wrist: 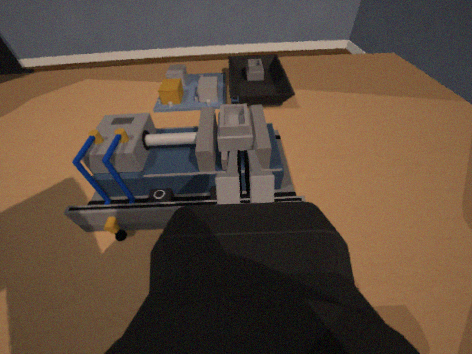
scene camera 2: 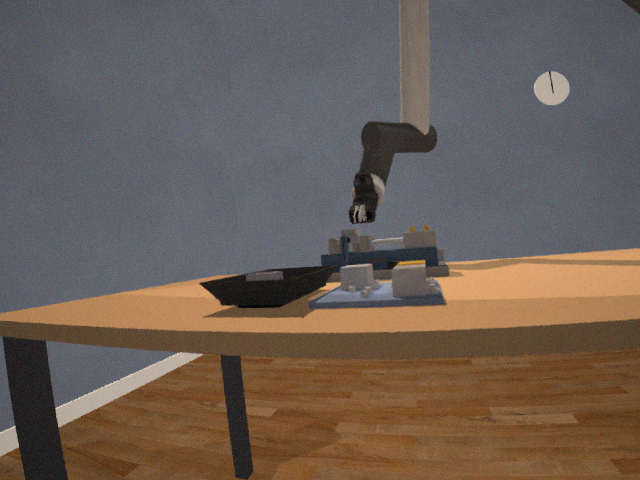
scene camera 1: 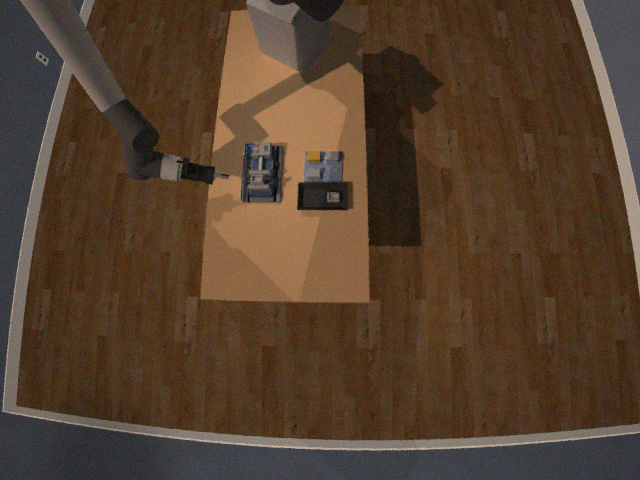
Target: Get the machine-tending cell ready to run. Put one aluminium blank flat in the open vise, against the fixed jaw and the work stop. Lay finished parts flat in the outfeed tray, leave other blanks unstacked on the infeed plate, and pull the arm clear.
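Frame: origin at the arm's base, x ahead, y left, z up, level; millimetres.
Where they show: gripper, fingertip midpoint: (wrist: 242,164) (scene camera 2: 357,219) (scene camera 1: 229,176).
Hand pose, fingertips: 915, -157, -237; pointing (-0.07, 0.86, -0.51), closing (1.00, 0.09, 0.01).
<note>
After its pixels a point has its place, as x, y, z.
My gripper (scene camera 1: 226,176) @[915, -157, -237] (scene camera 2: 359,212) @[915, -157, -237] (wrist: 242,164) @[915, -157, -237] is shut with nothing between its fingers, beside and above the vise (scene camera 1: 262,191) @[941, -16, -323] (scene camera 2: 392,256) @[791, 12, -337] (wrist: 172,181) @[815, -97, -334], pointing across it. A grey block with a rectangular pocket (wrist: 236,139) @[902, -67, -285] sits between the vise jaws; the wrist view does not settle its seating. A similar pocketed part (scene camera 1: 333,196) @[920, 325, -350] (scene camera 2: 264,275) @[907, 349, -338] (wrist: 255,71) @[924, 298, -349] lies in the black tray (scene camera 1: 312,197) @[930, 222, -371] (scene camera 2: 258,297) @[903, 375, -365] (wrist: 272,91) @[967, 233, -371]. On the blue plate (scene camera 1: 334,171) @[781, 314, -375] (scene camera 2: 330,299) @[814, 336, -375] (wrist: 187,107) @[768, 162, -375] stand, apart, a yellow block (scene camera 1: 313,156) @[728, 203, -340] (wrist: 170,91) @[731, 176, -343] and two grey blocks (scene camera 1: 314,173) @[817, 220, -339] (wrist: 208,89) @[818, 185, -343].
Two blue bent hoses (wrist: 86,172) @[729, -121, -293] with yellow fittings rise at the vise's cylinder end. A small yellow fitting (wrist: 111,224) @[751, -159, -347] juts from the vise base. The large grey robot base (scene camera 1: 281,36) @[153, -27, -187] stands at the table's top end in scene camera 1.
</note>
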